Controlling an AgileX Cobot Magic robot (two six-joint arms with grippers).
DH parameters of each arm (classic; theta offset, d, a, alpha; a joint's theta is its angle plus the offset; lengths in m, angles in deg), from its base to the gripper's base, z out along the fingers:
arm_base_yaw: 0 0.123 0 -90
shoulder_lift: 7.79 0 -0.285 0
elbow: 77.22 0 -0.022 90
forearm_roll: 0 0.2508 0 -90
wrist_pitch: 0 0 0.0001 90
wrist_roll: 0 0.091 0 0
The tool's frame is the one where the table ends.
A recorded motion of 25 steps. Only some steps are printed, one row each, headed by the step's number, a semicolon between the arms.
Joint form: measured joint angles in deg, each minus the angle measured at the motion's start. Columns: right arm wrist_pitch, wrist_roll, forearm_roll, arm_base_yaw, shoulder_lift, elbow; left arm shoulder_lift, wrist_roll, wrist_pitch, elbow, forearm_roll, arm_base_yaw.
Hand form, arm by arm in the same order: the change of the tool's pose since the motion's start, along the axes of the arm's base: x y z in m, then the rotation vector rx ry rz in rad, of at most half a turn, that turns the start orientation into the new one. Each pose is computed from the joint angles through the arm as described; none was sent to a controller.
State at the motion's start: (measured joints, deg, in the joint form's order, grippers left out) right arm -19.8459 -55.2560 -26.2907 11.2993 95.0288 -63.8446; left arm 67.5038 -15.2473 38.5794 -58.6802 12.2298 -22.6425
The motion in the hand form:
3: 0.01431 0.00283 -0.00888 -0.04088 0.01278 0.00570; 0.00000 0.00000 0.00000 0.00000 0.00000 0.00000
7: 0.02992 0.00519 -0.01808 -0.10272 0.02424 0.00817; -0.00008 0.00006 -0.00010 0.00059 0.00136 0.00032
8: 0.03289 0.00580 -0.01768 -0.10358 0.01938 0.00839; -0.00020 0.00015 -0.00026 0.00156 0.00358 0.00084
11: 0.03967 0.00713 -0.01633 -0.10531 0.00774 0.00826; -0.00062 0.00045 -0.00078 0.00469 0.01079 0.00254
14: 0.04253 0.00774 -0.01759 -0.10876 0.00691 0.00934; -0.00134 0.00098 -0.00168 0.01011 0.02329 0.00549
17: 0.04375 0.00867 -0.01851 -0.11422 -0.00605 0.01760; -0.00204 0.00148 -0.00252 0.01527 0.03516 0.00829
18: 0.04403 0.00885 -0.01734 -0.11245 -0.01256 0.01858; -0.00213 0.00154 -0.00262 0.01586 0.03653 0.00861
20: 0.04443 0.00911 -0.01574 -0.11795 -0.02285 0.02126; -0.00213 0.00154 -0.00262 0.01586 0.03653 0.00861
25: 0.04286 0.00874 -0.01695 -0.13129 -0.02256 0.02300; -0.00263 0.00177 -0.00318 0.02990 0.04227 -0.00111
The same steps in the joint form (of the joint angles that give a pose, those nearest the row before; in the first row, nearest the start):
3: 0.82 -1.00 -1.13 0.00 3.30 -2.71; 0.00 0.00 0.00 0.00 0.00 0.00
7: 2.42 -3.29 -2.01 0.00 6.81 -5.97; 0.00 0.00 0.09 0.00 0.00 0.00
8: 2.41 -3.40 -2.01 0.00 7.36 -6.75; 0.00 0.00 0.23 0.00 0.00 0.00
11: 2.44 -3.62 -2.01 0.00 8.59 -8.61; 0.00 0.00 0.69 0.00 0.00 0.00
14: 2.44 -3.74 -2.11 0.00 9.23 -9.24; 0.00 0.00 1.49 0.00 0.00 0.00
17: 1.52 -4.39 -2.11 0.00 9.61 -9.35; 0.00 0.00 2.25 0.00 0.00 0.00
18: 1.26 -4.52 -1.99 0.00 9.61 -9.49; 0.00 0.00 2.33 0.00 0.00 0.00
20: 1.02 -5.00 -2.00 0.00 9.61 -9.71; 0.00 0.00 2.33 0.00 0.00 0.00
25: 1.02 -5.88 -1.88 0.00 9.37 -9.18; 0.00 0.98 2.83 0.00 -0.10 0.00

